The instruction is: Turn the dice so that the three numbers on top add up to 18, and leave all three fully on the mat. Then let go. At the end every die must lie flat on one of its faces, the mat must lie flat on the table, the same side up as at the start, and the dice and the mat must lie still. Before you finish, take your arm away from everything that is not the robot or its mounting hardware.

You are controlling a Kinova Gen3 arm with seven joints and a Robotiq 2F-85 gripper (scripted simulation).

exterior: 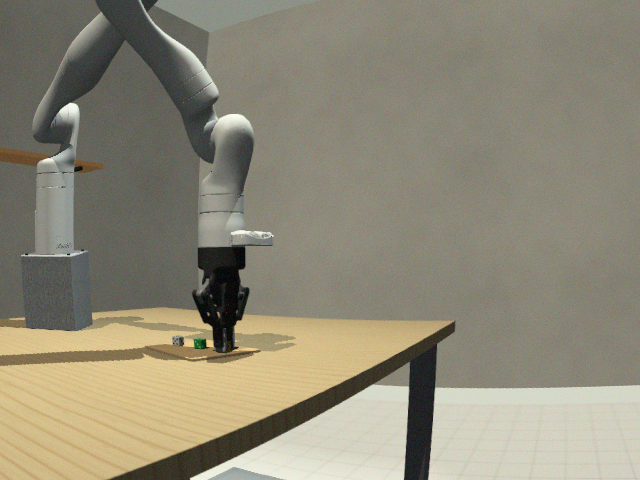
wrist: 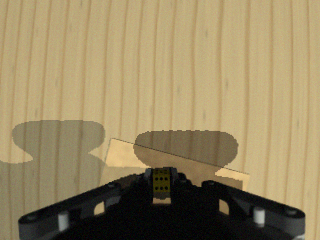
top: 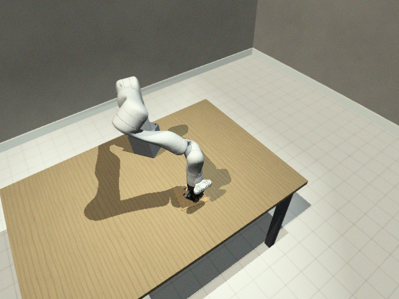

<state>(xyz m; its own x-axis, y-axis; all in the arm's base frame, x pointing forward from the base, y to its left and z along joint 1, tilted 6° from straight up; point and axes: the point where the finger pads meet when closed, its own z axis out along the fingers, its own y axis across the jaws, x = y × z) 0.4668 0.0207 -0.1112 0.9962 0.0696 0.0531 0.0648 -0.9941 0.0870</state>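
Right now my hand is 10 mm above the yellow die. The rest, counted from my hand: white die 100 mm behind, 10 mm to the right, 10 mm below; tan mat 50 mm behind, 20 mm below; green die 50 mm behind, 10 mm below.
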